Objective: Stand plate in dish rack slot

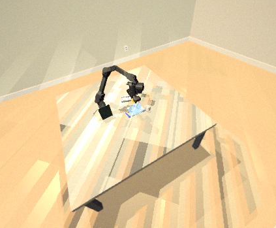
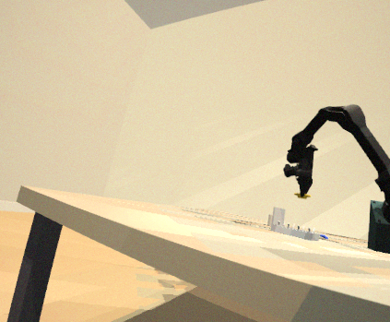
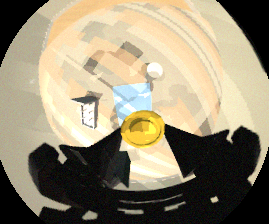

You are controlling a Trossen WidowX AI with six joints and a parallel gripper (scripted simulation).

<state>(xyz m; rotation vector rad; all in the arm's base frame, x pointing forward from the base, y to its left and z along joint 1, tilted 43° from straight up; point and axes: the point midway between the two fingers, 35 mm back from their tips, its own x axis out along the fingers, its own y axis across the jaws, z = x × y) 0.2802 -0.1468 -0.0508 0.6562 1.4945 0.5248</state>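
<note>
Now: gripper tip 21 cm to the right of the grey dish rack, 12 cm above it and 2 cm short of it. From my gripper tip the other things lie so: blue pen-like object: 14 cm below, 10 cm behind, 1 cm to the right; then light blue mat: 14 cm below, 2 cm to the left, 1 cm ahead; then yellow plate: 1 cm above.
</note>
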